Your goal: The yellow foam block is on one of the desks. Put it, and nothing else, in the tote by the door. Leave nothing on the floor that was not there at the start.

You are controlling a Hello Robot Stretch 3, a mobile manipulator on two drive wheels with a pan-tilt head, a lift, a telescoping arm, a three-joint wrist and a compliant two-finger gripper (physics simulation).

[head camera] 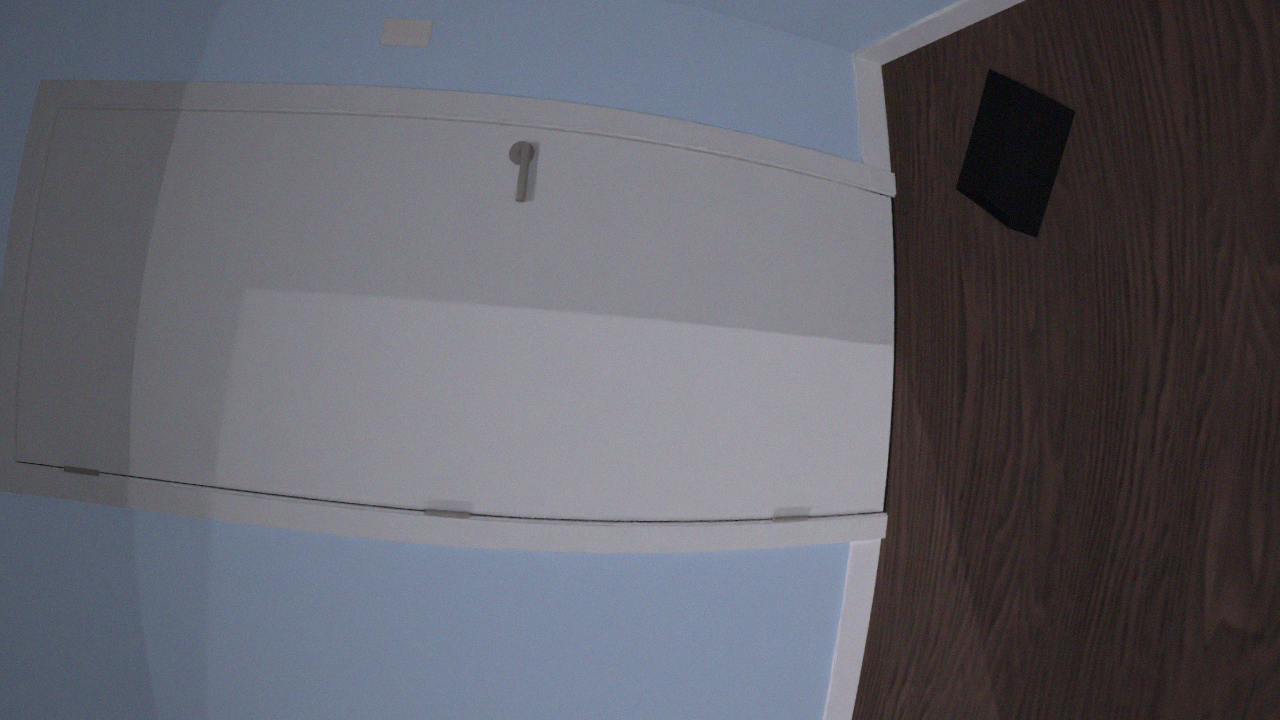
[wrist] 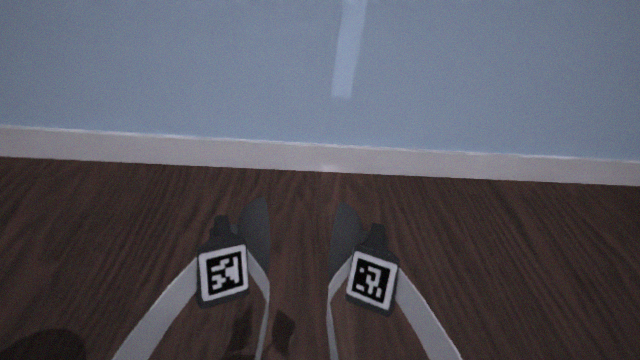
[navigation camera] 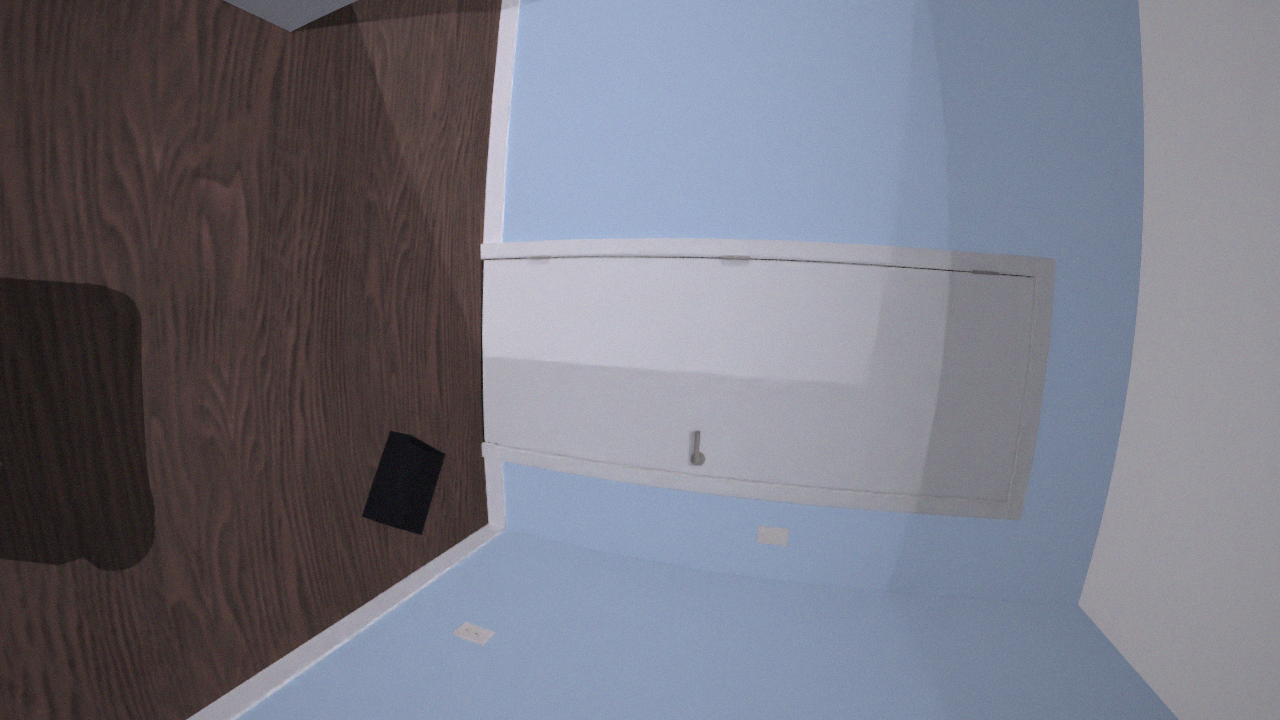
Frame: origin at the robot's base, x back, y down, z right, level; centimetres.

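Seen in the pictures: gripper, fingertip midpoint: (wrist: 300, 226).
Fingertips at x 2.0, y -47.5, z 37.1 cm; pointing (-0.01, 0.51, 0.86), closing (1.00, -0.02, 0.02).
Note:
A point is followed by its place in that frame.
A black box-shaped thing (head camera: 1015, 152) @(z 51.1, x -126.2, y -0.3 cm) (navigation camera: 402, 483) @(z 51.3, x -125.3, y -0.3 cm) is on the wooden floor near the white door (head camera: 554, 385) @(z -5.7, x -171.3, y -81.7 cm) (navigation camera: 626, 313) @(z -11.0, x -171.0, y -63.8 cm). It is too dark to make out an opening, and I cannot tell for sure that it is the tote. My gripper (wrist: 300, 226) @(z 37.1, x 2.0, y -47.5 cm) is open in the wrist view, its two fingers apart with floor showing between them and nothing held. It is over the floor, facing a blue wall. The gripper does not show in the head or navigation view. The yellow foam block and the desk tops do not show.
The blue wall (head camera: 537, 626) @(z -55.0, x -169.8, y -83.4 cm) (navigation camera: 716, 134) @(z -75.9, x -168.3, y -94.4 cm) (wrist: 175, 65) @(z 95.8, x -27.8, y -27.7 cm) has a white baseboard (head camera: 850, 617) @(z -57.9, x -168.2, y -6.5 cm) (navigation camera: 497, 134) @(z -84.2, x -166.4, y -4.1 cm) (wrist: 300, 155) @(z 96.5, x 1.1, y -5.5 cm). A grey surface (navigation camera: 290, 10) @(z -80.9, x -64.8, y -9.5 cm) cuts into the top left of the navigation view. Dark shadows (navigation camera: 71, 429) @(z 18.2, x -29.9, y 0.0 cm) lie on the wooden floor (head camera: 1074, 447) @(z -9.9, x -105.9, y 0.0 cm) (navigation camera: 223, 223) @(z -26.8, x -61.0, y 0.0 cm) (wrist: 500, 250) @(z 74.1, x 51.2, y 0.0 cm).

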